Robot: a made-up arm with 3 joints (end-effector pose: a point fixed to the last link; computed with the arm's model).
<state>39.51 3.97 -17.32</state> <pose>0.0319 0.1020 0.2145 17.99 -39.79 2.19</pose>
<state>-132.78 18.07 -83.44</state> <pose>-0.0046 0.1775 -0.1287 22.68 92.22 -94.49</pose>
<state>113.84 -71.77 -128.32</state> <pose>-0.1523 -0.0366 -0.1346 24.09 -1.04 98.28</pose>
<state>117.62 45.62 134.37</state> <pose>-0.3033 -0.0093 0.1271 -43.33 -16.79 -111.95</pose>
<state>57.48 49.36 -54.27</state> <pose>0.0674 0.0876 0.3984 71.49 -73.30 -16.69</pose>
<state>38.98 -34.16 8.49</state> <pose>-0.0403 0.0132 0.1552 -19.56 -40.26 30.03</pose>
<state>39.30 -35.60 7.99</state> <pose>-0.0431 0.0113 0.1527 -19.65 -40.43 31.55</pose>
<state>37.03 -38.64 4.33</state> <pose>-0.0481 0.0109 0.1474 -16.51 -37.04 35.95</pose>
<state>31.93 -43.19 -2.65</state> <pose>-0.0578 0.0110 0.1412 -9.56 -29.39 42.71</pose>
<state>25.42 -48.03 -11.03</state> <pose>-0.0718 0.0100 0.1392 -0.41 -19.23 49.22</pose>
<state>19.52 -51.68 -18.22</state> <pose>-0.0844 0.0083 0.1428 8.04 -9.84 53.39</pose>
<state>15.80 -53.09 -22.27</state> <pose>-0.0903 0.0085 0.1479 13.23 -4.20 54.67</pose>
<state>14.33 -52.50 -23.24</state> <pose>-0.0895 0.0114 0.1507 14.94 -2.53 53.96</pose>
